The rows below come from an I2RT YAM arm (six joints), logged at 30 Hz.
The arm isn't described. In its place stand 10 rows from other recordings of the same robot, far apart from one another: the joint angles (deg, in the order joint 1, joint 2, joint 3, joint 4, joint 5, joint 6), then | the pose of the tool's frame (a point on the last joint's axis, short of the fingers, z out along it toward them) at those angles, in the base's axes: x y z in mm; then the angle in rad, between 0 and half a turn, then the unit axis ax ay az.
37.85 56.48 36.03 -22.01 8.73 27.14 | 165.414, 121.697, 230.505, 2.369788, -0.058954, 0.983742, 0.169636
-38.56 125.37 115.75 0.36 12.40 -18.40 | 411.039, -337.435, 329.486, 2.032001, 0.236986, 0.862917, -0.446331
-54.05 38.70 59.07 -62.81 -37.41 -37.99 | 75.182, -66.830, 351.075, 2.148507, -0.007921, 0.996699, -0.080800
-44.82 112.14 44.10 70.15 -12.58 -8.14 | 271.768, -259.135, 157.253, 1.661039, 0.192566, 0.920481, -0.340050
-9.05 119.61 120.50 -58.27 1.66 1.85 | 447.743, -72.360, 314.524, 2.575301, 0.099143, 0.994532, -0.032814
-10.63 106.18 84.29 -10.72 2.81 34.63 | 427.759, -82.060, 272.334, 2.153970, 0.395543, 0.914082, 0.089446
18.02 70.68 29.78 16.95 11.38 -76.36 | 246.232, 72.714, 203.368, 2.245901, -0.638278, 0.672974, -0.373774
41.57 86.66 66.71 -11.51 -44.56 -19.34 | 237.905, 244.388, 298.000, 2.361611, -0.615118, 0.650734, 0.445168
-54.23 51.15 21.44 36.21 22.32 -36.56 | 107.790, -172.750, 261.896, 2.269790, 0.268094, 0.687664, -0.674718
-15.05 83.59 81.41 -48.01 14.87 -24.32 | 294.134, -88.548, 343.213, 2.580491, -0.032708, 0.970820, -0.237568
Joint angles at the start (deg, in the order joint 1, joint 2, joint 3, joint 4, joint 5, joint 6):
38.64 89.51 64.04 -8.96 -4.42 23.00
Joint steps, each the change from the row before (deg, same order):
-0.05 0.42 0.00 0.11 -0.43 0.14
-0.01 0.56 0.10 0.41 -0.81 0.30
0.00 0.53 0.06 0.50 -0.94 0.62
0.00 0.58 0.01 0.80 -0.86 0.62
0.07 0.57 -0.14 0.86 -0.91 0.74
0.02 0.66 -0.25 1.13 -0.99 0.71
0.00 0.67 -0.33 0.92 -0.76 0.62
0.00 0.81 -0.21 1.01 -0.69 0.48
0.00 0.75 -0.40 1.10 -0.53 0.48
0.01 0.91 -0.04 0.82 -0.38 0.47
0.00 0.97 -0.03 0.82 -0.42 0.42
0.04 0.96 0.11 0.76 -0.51 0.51
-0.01 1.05 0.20 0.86 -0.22 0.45
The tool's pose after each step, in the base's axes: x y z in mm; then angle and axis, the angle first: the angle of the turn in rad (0 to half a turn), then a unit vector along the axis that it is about. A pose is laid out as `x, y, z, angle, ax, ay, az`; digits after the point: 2 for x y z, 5 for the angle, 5 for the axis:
276.57, 224.56, 262.12, 2.36526, -0.14955, 0.94479, 0.29157
277.91, 226.18, 260.08, 2.37469, -0.15018, 0.94282, 0.29754
279.08, 227.86, 258.11, 2.38599, -0.14875, 0.94043, 0.30572
280.54, 229.70, 256.01, 2.39387, -0.14709, 0.93787, 0.31428
281.44, 231.71, 253.17, 2.40462, -0.14519, 0.93512, 0.32323
282.68, 233.64, 249.56, 2.41491, -0.14353, 0.93207, 0.33265
283.74, 235.09, 245.07, 2.42687, -0.14138, 0.93021, 0.33871
285.32, 236.89, 240.55, 2.43647, -0.14015, 0.92837, 0.34421
286.51, 238.26, 235.40, 2.44518, -0.13827, 0.92706, 0.34850
288.39, 240.14, 230.87, 2.45363, -0.13588, 0.92630, 0.35144
290.34, 242.03, 225.97, 2.46285, -0.13395, 0.92554, 0.35417
292.24, 244.29, 221.80, 2.47254, -0.13201, 0.92427, 0.35820
294.85, 246.47, 217.65, 2.47734, -0.12912, 0.92370, 0.36069

